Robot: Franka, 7 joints.
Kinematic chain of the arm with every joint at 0, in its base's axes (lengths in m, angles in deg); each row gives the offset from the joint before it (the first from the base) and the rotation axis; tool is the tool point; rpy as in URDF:
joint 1: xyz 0 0 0.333 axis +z
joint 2: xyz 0 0 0 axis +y
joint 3: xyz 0 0 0.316 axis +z
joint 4: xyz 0.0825 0 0 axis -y
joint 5: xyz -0.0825 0 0.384 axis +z
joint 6: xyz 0 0 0 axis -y
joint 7: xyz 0.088 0 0 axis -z
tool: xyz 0 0 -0.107 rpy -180 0 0
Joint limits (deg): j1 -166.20..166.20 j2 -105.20..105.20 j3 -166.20..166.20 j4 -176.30..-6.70 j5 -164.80..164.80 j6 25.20..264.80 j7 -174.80..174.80
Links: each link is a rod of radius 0.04 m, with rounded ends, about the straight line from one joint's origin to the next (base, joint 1, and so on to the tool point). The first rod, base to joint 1, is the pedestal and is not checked.
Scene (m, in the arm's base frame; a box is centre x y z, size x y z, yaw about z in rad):
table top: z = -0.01
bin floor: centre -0.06 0.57 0 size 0.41 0.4 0.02 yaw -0.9
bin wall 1: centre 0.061 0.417 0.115 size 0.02 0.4 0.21 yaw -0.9
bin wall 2: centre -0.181 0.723 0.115 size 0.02 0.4 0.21 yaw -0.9
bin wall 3: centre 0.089 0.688 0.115 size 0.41 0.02 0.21 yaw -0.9
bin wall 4: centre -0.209 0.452 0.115 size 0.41 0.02 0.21 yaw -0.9
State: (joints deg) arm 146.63 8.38 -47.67 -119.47 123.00 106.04 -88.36
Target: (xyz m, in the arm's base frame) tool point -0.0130 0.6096 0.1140
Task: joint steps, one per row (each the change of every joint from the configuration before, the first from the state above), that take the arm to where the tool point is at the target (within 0.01 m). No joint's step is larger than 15 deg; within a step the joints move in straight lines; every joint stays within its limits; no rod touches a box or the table.
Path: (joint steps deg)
1: -6.42 14.24 1.84 2.71 0.74 1.75 0.00
2: -6.42 14.23 1.83 2.71 0.73 1.75 0.00
3: -6.42 14.24 1.84 2.72 0.74 1.75 0.00

